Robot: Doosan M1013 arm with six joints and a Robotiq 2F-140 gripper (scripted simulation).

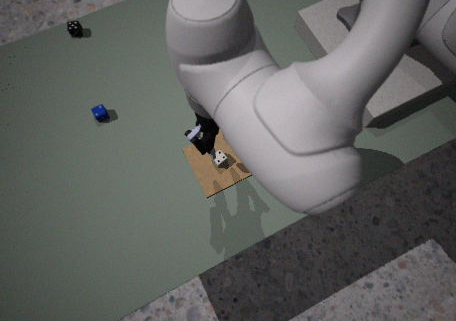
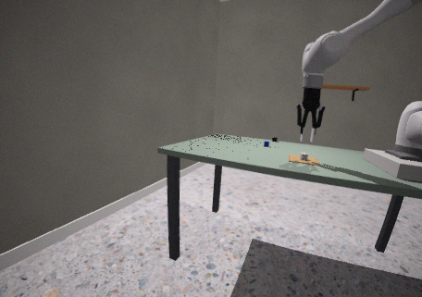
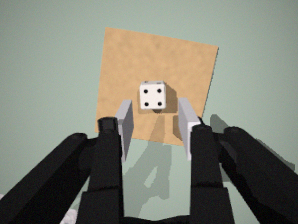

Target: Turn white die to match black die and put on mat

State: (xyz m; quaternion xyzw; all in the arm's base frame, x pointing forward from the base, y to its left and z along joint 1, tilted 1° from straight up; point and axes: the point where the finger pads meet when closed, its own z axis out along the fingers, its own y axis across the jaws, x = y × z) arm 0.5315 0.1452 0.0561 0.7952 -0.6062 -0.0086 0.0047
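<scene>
The white die is 11 cm below my hand. From my hand the other things lie so: brown mat (12 cm below); blue die (23 cm ahead, 24 cm to the right, 11 cm below); black die (22 cm ahead, 51 cm to the right, 11 cm below).
</scene>
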